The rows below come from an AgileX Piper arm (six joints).
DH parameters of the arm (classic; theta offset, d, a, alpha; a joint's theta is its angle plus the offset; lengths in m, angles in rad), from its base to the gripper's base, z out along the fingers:
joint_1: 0 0.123 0 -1.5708
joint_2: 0.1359 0 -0.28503 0
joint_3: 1.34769 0 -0.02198 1.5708
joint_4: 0 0.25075 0 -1.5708
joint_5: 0 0 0 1.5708
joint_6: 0 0.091 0 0
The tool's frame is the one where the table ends.
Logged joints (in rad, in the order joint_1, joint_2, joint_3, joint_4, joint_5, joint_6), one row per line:
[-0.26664 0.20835 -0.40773 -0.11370 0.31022 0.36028]
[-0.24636 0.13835 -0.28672 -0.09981 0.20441 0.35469]
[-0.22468 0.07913 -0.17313 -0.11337 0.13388 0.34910]
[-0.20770 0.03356 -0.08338 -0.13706 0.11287 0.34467]
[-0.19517 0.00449 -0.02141 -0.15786 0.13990 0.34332]
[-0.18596 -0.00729 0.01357 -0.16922 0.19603 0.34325]
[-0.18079 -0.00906 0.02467 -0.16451 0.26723 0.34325]
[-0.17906 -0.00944 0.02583 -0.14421 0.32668 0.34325]
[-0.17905 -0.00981 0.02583 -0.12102 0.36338 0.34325]
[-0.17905 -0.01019 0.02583 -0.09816 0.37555 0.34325]
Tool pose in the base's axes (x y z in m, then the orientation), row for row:
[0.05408 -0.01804 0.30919 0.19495 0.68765 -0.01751 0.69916]
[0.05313 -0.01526 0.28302 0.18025 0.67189 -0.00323 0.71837]
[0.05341 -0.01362 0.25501 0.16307 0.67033 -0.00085 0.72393]
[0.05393 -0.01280 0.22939 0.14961 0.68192 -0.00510 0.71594]
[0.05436 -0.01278 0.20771 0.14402 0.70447 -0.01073 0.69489]
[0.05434 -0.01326 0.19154 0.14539 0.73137 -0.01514 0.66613]
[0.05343 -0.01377 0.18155 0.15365 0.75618 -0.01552 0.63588]
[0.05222 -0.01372 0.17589 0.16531 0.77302 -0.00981 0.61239]
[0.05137 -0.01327 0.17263 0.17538 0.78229 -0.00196 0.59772]
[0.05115 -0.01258 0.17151 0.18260 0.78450 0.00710 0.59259]
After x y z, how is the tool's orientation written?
As a quaternion, x y z w.
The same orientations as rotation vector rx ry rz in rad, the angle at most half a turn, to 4 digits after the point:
[0.4344 1.5323 -0.0390]
[0.3987 1.4861 -0.0071]
[0.3599 1.4795 -0.0019]
[0.3312 1.5097 -0.0113]
[0.3215 1.5724 -0.0239]
[0.3282 1.6509 -0.0342]
[0.3510 1.7276 -0.0355]
[0.3813 1.7830 -0.0226]
[0.4070 1.8152 -0.0045]
[0.4246 1.8242 0.0165]

